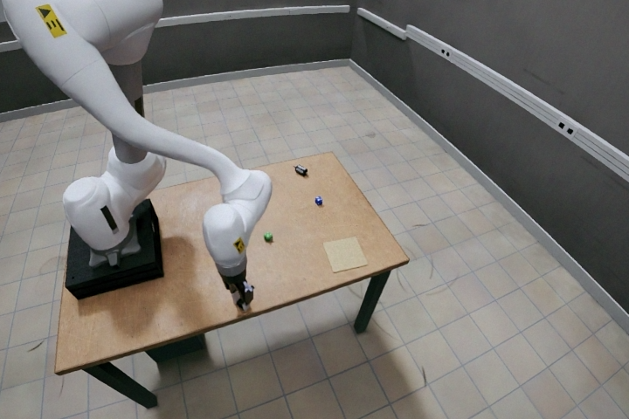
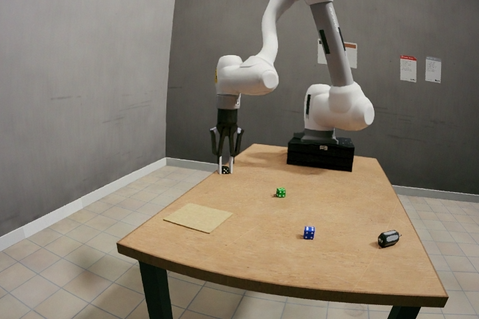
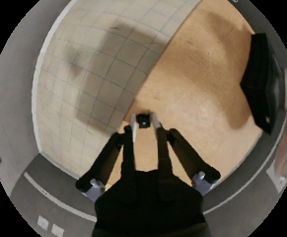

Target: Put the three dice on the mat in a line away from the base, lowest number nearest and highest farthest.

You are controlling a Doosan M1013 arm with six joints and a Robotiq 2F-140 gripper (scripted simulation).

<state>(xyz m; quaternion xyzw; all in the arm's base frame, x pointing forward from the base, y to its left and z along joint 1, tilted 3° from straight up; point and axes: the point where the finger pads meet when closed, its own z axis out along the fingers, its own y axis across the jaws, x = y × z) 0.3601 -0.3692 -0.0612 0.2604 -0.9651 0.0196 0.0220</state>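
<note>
The black die is 2 cm below my hand. From my hand the other things lie so: tan mat (43 cm ahead, 4 cm to the left, 3 cm below); then green die (24 cm to the left, 18 cm ahead, 2 cm below); then blue die (46 cm ahead, 34 cm to the left, 2 cm below).
</note>
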